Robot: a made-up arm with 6 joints. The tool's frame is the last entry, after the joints.
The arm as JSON. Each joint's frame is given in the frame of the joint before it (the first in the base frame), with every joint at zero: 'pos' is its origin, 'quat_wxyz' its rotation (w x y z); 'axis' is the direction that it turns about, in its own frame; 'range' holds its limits. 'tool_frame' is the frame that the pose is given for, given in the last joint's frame.
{
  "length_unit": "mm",
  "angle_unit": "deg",
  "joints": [
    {
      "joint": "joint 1",
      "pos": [
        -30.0,
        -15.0,
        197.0
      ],
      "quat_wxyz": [
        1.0,
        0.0,
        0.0,
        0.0
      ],
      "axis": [
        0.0,
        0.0,
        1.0
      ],
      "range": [
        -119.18,
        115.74
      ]
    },
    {
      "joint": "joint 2",
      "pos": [
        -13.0,
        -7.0,
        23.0
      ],
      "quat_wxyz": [
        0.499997,
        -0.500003,
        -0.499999,
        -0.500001
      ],
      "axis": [
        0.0,
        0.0,
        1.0
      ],
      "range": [
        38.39,
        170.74
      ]
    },
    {
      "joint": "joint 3",
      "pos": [
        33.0,
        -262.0,
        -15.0
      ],
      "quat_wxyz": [
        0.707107,
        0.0,
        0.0,
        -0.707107
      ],
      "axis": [
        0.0,
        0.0,
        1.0
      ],
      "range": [
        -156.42,
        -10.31
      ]
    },
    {
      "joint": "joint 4",
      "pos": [
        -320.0,
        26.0,
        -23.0
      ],
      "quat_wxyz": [
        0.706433,
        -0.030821,
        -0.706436,
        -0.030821
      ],
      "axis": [
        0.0,
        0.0,
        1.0
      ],
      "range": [
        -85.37,
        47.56
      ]
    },
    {
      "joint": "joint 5",
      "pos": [
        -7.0,
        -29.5,
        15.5
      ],
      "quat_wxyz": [
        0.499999,
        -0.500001,
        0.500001,
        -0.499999
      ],
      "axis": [
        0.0,
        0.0,
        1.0
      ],
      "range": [
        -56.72,
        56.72
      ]
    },
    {
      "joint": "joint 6",
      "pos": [
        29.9,
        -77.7,
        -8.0
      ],
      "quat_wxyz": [
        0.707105,
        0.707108,
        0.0,
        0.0
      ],
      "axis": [
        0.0,
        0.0,
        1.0
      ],
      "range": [
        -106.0,
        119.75
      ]
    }
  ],
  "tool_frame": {
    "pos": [
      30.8,
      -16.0,
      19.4
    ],
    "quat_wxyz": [
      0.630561,
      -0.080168,
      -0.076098,
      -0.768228
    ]
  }
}
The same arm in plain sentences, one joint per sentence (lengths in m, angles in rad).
The arm has six revolute joints in a row. What follows holds with every joint at zero, and every direction is one of the base frame's.
Joint 1 is mounted 0.0300 m along -x and 0.0150 m along -y and 0.1970 m along +z from the base frame's origin and turns about +z, from -2.0801 to 2.0200 rad.
Joint 2 is mounted 0.0130 m along -x and 0.0070 m along -y and 0.0230 m along +z from joint 1 and turns about +y, from 0.6700 to 2.9800 rad.
Joint 3 is mounted 0.2620 m along -x and 0.0150 m along -y and 0.0330 m along +z from joint 2 and turns about +y, from -2.7300 to -0.1799 rad.
Joint 4 is mounted 0.3200 m along +x and 0.0230 m along -y and 0.0260 m along +z from joint 3 and turns about the direction (0.9962, 0, 0.0871), from -1.4900 to 0.8301 rad.
Joint 5 is mounted 0.0180 m along +x and 0.0070 m along -y and 0.0280 m along -z from joint 4 and turns about +y, from -0.9900 to 0.9900 rad.
Joint 6 is mounted 0.0800 m along +x and 0.0080 m along -y and 0.0230 m along -z from joint 5 and turns about the direction (0.9962, 0, 0.0871), from -1.8500 to 2.0900 rad.
The tool frame, which is the frame that the pose is given for, is mounted 0.0220 m along +x and 0.0160 m along -y and 0.0290 m along -z from joint 6; its axes are the base frame's turned by roll -1.5116, pitch -0.2119 and yaw -1.3631 rad (as in URDF: about the fixed x, then y, then z).

